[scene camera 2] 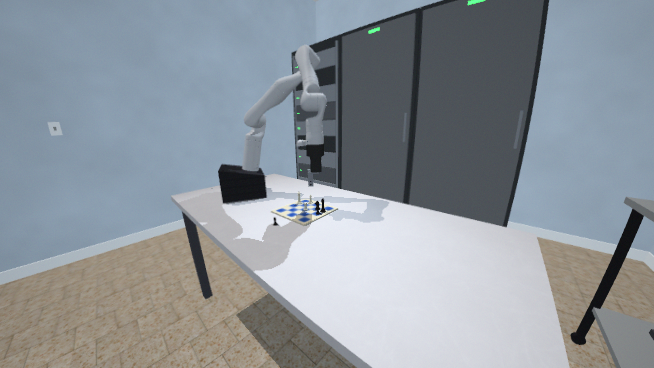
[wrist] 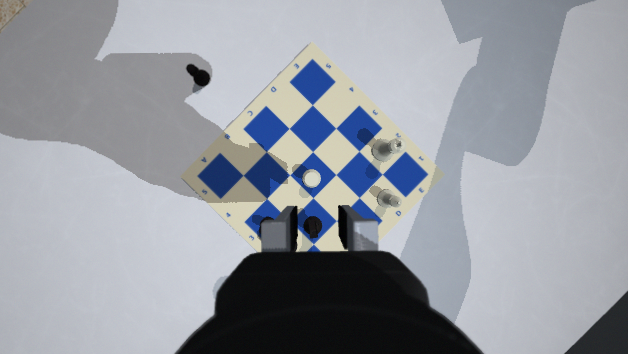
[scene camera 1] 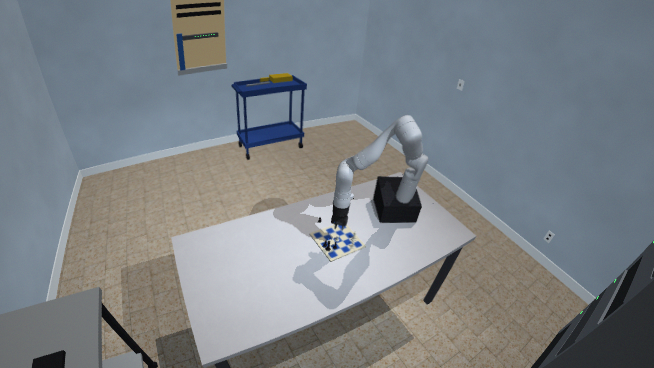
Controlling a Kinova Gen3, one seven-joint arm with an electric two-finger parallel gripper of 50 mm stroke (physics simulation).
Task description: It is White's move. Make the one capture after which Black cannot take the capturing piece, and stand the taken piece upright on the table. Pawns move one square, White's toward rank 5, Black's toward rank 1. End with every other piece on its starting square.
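Seen in the pictures: gripper, fingertip midpoint: point(scene camera 2: 310, 185) point(wrist: 317, 220) point(scene camera 1: 339, 228); arm's base, link origin: point(scene camera 2: 250, 169) point(scene camera 1: 403, 197).
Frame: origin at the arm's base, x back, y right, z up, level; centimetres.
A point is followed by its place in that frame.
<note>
My gripper point(scene camera 1: 336, 226) {x -45.7, y -7.2, z -1.9 cm} point(scene camera 2: 310, 184) {x -45.7, y -7.2, z -1.9 cm} point(wrist: 317, 220) {x -45.7, y -7.2, z -1.9 cm} is open and empty, high above the board point(scene camera 1: 333, 255) {x -50.8, y -13.6, z -13.4 cm} point(scene camera 2: 304, 219) {x -52.1, y 2.2, z -13.3 cm} point(wrist: 290, 105) {x -40.7, y 3.2, z -13.3 cm}. A white piece point(scene camera 2: 306, 206) {x -44.8, y -4.9, z -11.7 cm} point(wrist: 311, 178) {x -44.2, y -4.7, z -10.1 cm} with a flat round top stands on C3. The white king point(scene camera 2: 299, 198) {x -36.3, y -7.5, z -10.6 cm} point(wrist: 384, 149) {x -36.3, y -7.4, z -10.8 cm} stands on E2, a slimmer white piece point(scene camera 2: 310, 199) {x -39.3, y -12.0, z -11.6 cm} point(wrist: 388, 198) {x -39.3, y -11.9, z -11.4 cm} on D1. One black piece point(scene camera 1: 336, 245) point(wrist: 313, 226) stands on B2; another point(wrist: 266, 221), partly behind a finger, on A3. A tall black piece point(scene camera 2: 322, 205) {x -51.7, y -8.4, z -10.3 cm} stands near A2, hidden in the wrist view. A black pawn point(scene camera 1: 320, 220) {x -46.4, y 11.9, z -12.8 cm} point(scene camera 2: 275, 221) {x -46.8, y 12.5, z -12.5 cm} point(wrist: 201, 76) {x -46.3, y 12.1, z -12.8 cm} stands upright on the table, off the board.
The black robot base point(scene camera 1: 397, 202) {x -5.7, y -2.0, z -0.8 cm} point(scene camera 2: 242, 183) {x -10.1, y 9.5, z -4.5 cm} stands on the table point(scene camera 1: 240, 280) {x -98.5, y -12.3, z -14.0 cm} point(scene camera 2: 400, 270) {x -94.9, y 3.7, z -14.0 cm}. A blue cart point(scene camera 1: 270, 90) stands by the wall. Dark cabinets point(scene camera 2: 377, 120) stand behind the table. The arm's shadow crosses part of the board.
</note>
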